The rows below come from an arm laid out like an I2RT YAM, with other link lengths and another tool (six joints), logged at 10 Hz.
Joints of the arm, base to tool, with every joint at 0 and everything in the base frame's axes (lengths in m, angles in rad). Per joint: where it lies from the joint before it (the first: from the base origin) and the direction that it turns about. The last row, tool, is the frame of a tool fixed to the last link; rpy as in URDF.
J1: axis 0 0 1 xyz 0.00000 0.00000 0.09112
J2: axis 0 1 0 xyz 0.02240 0.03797 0.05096
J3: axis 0 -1 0 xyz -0.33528 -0.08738 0.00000
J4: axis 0 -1 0 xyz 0.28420 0.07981 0.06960
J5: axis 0 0 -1 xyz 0.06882 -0.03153 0.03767
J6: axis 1 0 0 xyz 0.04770 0.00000 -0.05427
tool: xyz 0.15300 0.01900 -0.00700 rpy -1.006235 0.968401 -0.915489
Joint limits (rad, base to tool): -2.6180..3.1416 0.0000..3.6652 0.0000..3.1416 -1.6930..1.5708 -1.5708..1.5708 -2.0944..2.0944
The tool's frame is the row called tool.
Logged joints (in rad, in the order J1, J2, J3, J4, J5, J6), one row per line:
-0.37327 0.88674 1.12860 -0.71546 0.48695 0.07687
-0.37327 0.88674 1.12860 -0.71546 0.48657 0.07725
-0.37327 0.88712 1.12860 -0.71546 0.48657 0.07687
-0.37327 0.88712 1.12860 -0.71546 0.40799 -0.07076
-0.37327 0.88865 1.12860 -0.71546 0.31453 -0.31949
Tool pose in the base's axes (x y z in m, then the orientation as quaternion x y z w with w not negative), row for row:
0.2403 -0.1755 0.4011 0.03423 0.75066 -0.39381 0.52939
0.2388 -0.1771 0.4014 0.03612 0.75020 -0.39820 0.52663
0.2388 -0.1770 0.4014 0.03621 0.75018 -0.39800 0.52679
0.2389 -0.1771 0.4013 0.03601 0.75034 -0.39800 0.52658
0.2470 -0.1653 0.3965 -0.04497 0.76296 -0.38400 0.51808
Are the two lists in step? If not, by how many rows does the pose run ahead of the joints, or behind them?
The pose runs 1 row behind the joints: the pose in row i belongs to the joints in row i - 1.
